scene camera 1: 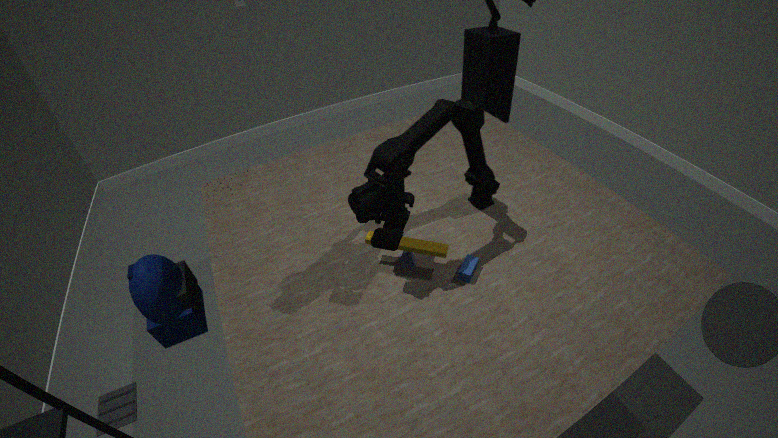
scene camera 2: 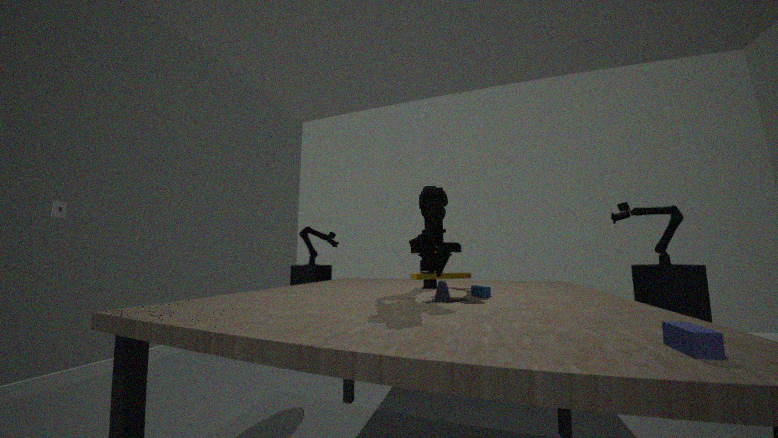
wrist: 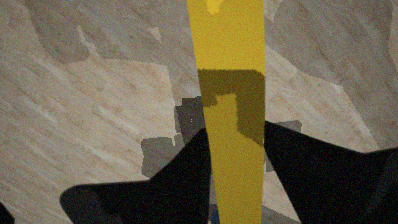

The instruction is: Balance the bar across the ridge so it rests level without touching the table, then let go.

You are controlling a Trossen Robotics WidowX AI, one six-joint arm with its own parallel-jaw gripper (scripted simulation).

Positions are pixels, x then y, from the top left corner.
Scene:
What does my gripper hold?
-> A yellow bar.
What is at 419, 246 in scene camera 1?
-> A yellow bar.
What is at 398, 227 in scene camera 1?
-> My gripper.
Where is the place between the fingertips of my gripper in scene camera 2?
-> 435, 276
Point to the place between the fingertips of my gripper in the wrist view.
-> At 233, 131

